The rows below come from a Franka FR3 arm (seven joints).
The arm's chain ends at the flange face. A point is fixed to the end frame.
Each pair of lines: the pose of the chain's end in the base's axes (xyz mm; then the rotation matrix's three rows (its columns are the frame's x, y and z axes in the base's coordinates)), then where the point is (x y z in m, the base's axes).
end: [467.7 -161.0 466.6], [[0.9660 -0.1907 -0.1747], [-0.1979 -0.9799 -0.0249], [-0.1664 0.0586 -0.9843]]
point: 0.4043 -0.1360 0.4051
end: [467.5 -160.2 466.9], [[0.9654 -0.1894 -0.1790], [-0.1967 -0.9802 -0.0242], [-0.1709 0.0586 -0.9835]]
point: 0.4038 -0.1352 0.4057
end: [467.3 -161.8 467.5], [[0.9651 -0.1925 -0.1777], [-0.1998 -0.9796 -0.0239], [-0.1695 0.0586 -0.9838]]
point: 0.4037 -0.1366 0.4062
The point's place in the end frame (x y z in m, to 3 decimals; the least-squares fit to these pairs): -0.056 -0.016 0.071
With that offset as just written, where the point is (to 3 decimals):
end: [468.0 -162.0 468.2], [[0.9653 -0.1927 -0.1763], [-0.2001 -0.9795 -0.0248], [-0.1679 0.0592 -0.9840]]
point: 0.405 -0.137 0.407
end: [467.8 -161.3 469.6], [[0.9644 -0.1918 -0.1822], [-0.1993 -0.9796 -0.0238], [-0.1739 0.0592 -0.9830]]
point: 0.404 -0.136 0.409
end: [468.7 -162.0 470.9], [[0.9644 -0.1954 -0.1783], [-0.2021 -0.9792 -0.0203], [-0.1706 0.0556 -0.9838]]
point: 0.405 -0.136 0.410
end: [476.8 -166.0 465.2], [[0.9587 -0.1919 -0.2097], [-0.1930 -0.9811 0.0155], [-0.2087 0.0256 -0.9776]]
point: 0.411 -0.138 0.407
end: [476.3 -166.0 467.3], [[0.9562 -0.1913 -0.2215], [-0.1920 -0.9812 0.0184], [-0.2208 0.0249 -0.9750]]
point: 0.410 -0.138 0.410
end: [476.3 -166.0 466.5], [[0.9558 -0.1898 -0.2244], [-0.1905 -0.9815 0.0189], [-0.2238 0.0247 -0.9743]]
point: 0.410 -0.138 0.409
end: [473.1 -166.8 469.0], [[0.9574 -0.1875 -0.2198], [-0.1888 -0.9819 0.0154], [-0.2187 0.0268 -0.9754]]
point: 0.407 -0.139 0.412
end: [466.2 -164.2 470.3], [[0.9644 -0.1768 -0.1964], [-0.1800 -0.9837 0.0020], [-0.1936 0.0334 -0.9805]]
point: 0.401 -0.138 0.411
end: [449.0 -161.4 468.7], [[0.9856 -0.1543 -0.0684], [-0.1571 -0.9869 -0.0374], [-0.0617 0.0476 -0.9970]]
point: 0.391 -0.139 0.401
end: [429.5 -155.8 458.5], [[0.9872 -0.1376 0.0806], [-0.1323 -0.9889 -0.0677], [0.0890 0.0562 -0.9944]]
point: 0.382 -0.137 0.382
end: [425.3 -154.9 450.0], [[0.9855 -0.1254 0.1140], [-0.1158 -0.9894 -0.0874], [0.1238 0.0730 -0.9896]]
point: 0.380 -0.139 0.372
